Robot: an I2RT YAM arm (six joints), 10 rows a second.
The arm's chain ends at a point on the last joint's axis. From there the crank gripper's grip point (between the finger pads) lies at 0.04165 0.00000 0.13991 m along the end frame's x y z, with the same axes.
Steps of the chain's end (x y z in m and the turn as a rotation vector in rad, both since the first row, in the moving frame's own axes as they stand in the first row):
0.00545, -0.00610, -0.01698, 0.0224, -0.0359, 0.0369
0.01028, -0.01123, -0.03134, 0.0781, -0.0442, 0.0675
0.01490, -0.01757, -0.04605, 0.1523, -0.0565, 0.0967
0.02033, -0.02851, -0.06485, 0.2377, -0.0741, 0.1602
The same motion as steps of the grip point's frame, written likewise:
0.00043, -0.00781, -0.01559, 0.0224, -0.0359, 0.0369
0.00434, -0.01961, -0.02996, 0.0781, -0.0442, 0.0675
0.00781, -0.03531, -0.04525, 0.1523, -0.0565, 0.0967
0.01211, -0.05590, -0.06533, 0.2377, -0.0741, 0.1602

